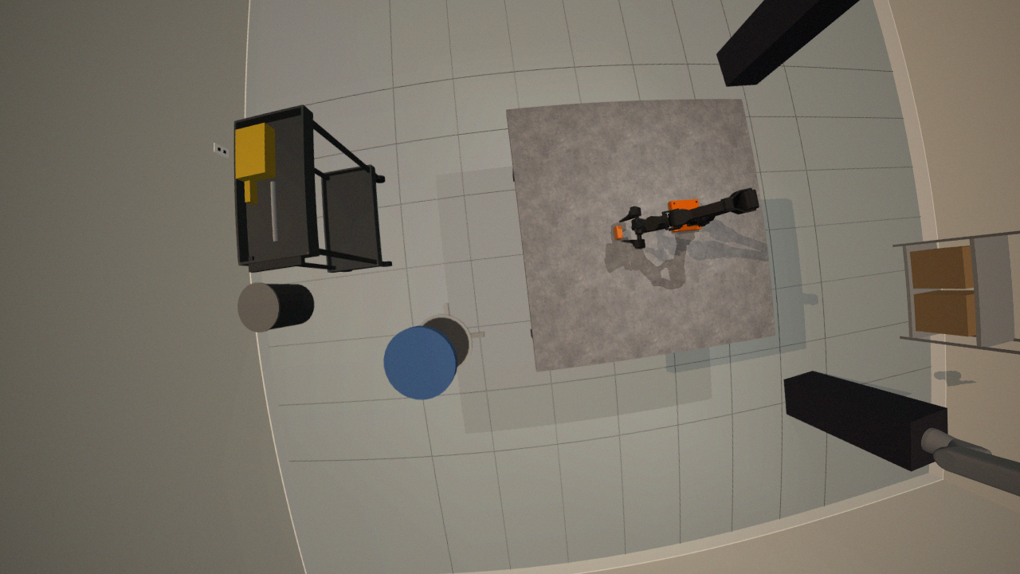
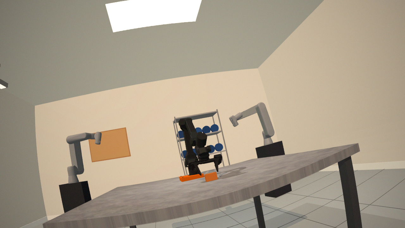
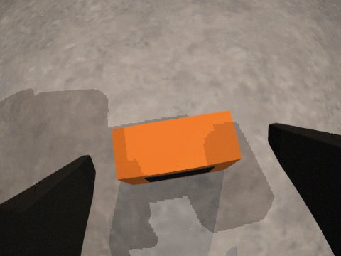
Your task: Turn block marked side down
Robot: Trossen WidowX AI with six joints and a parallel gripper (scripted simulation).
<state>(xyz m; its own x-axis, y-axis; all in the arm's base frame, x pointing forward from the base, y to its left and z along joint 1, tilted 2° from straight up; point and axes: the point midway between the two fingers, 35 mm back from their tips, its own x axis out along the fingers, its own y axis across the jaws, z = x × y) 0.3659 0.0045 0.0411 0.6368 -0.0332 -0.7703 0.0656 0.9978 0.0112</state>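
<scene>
Right now my gripper tip is 20 mm above the orange block.
</scene>
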